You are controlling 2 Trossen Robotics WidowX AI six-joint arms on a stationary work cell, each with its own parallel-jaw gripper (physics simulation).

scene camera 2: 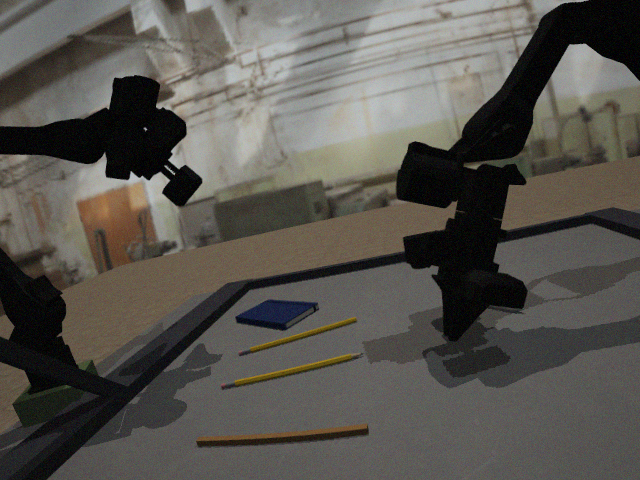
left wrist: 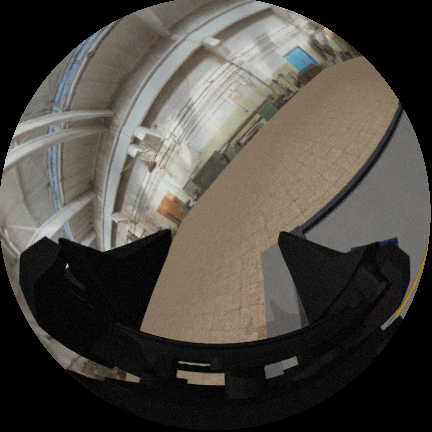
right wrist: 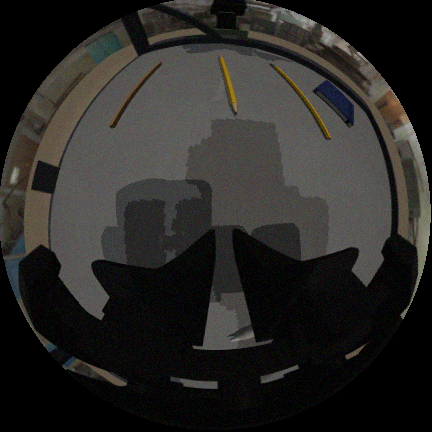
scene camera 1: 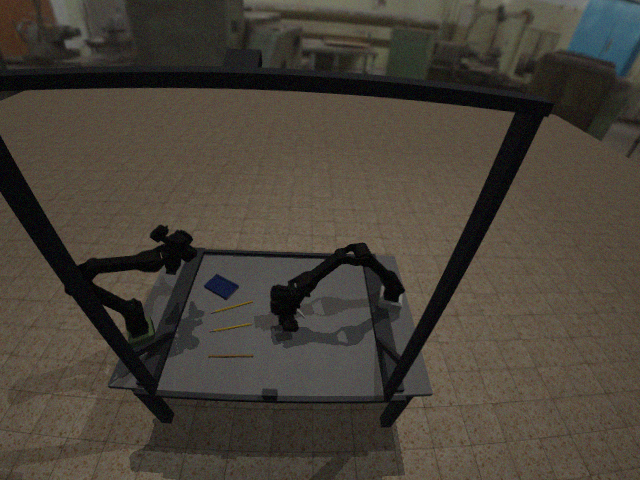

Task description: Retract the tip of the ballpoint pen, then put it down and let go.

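Where they show: left gripper, fingertip midpoint: [scene camera 2: 167, 166] [left wrist: 226, 236]; right gripper, fingertip midpoint: [scene camera 2: 449, 338] [right wrist: 223, 234] [scene camera 1: 279, 322]; left arm's base, origin of the base link: [scene camera 1: 139, 329]; right arm's base, origin of the base link: [scene camera 1: 391, 295].
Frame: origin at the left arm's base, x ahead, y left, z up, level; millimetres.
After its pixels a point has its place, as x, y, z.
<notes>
The pale grey ballpoint pen [scene camera 1: 300, 312] {636, -215, -29} [scene camera 2: 509, 310] {634, -223, -37} [right wrist: 245, 333] {635, -224, -31} lies on the table, mostly hidden by my right gripper [scene camera 1: 287, 324] {535, -214, -39} [scene camera 2: 453, 336] {535, -214, -39} [right wrist: 223, 234] {535, -214, -39}. Its pointed end shows low in the gap between the fingers in the right wrist view, and the rest runs behind the picture-right finger. The button end is hidden. My right gripper points down close above the table, nearly closed with a narrow gap and no pen visible between its fingertips. My left gripper [left wrist: 226, 236] {259, 177, 283} is wide open and empty, raised high over the picture-left side.
Two yellow pencils [scene camera 1: 232, 307] {384, -43, -36} [scene camera 2: 294, 370] {348, -144, -35} [right wrist: 228, 85] {386, -153, -33} and an orange-brown stick [scene camera 1: 230, 356] {293, -264, -35} [scene camera 2: 284, 436] {302, -268, -33} [right wrist: 132, 95] {322, -271, -37} lie picture-left of the right gripper. A blue notebook [scene camera 1: 221, 286] {379, 90, -28} [scene camera 2: 276, 313] {378, 76, -28} [right wrist: 336, 101] {401, 57, -28} lies behind them. Dark frame posts [scene camera 1: 467, 242] {719, -696, 726} rise at the table's sides.
</notes>
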